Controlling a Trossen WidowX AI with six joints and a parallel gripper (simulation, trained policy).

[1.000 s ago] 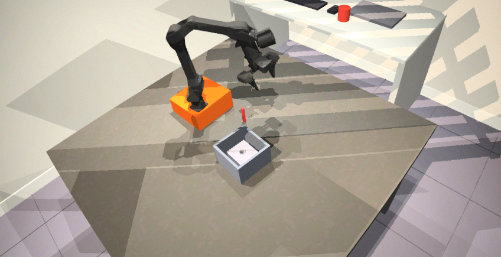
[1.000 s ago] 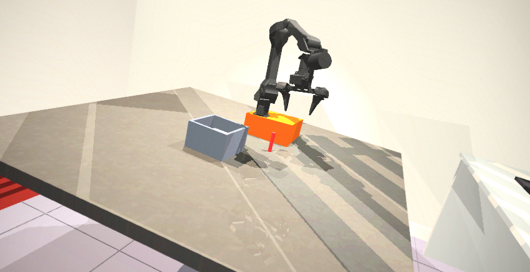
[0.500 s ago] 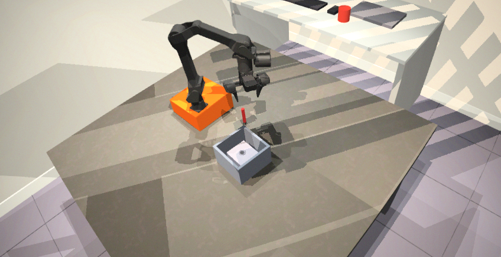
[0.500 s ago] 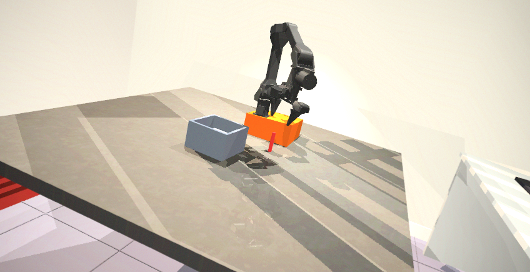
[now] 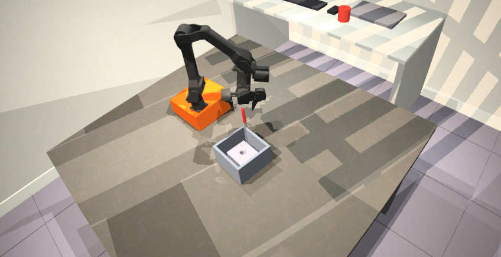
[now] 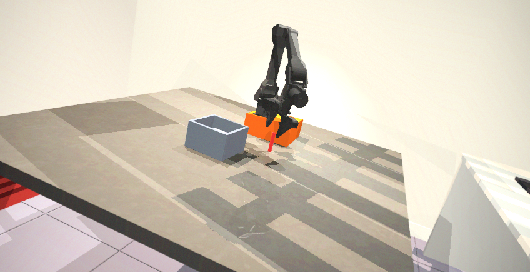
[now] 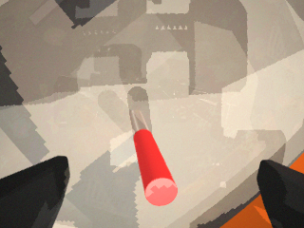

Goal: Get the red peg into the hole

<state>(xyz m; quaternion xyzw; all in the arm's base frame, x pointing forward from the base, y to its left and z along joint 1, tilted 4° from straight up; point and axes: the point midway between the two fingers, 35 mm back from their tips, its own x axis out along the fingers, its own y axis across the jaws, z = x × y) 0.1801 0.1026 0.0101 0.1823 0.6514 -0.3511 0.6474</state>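
Right now the red peg is 10 mm behind my gripper tip, 10 mm to the left of it and 40 mm below it. Also, from my gripper tip: grey box 140 mm ahead, 170 mm to the right, 60 mm below.
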